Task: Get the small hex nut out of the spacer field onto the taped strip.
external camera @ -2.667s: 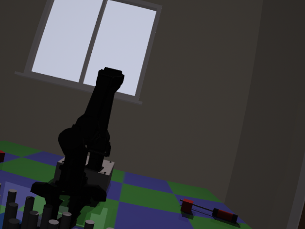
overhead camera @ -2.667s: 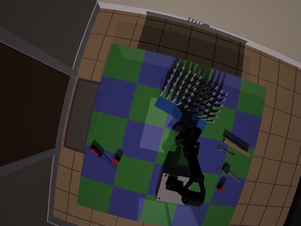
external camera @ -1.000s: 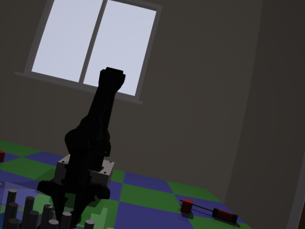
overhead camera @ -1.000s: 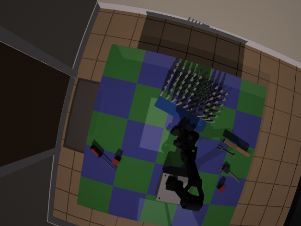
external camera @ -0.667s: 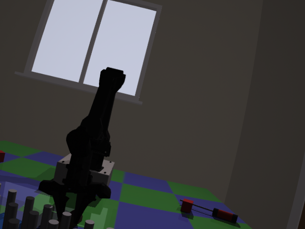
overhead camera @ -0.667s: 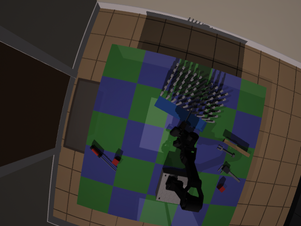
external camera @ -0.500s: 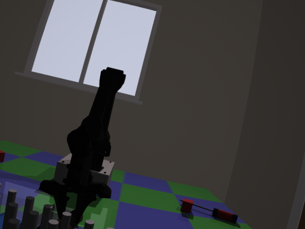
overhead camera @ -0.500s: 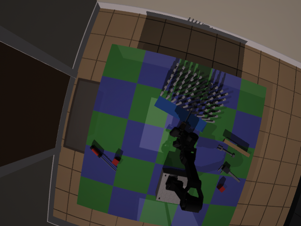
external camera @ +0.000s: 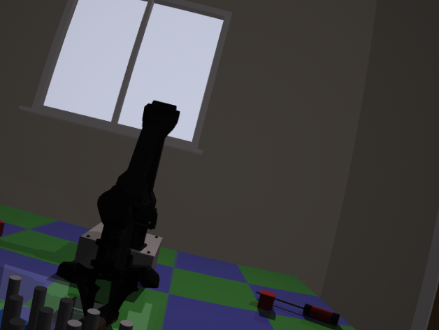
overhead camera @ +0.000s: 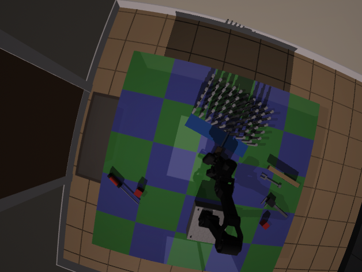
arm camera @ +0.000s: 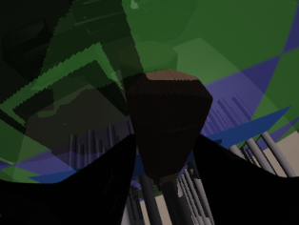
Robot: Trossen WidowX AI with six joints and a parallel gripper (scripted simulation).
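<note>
Right now the blue taped strip is 100 mm ahead of my gripper tip, 30 mm to the left of it and 20 mm below it.
</note>
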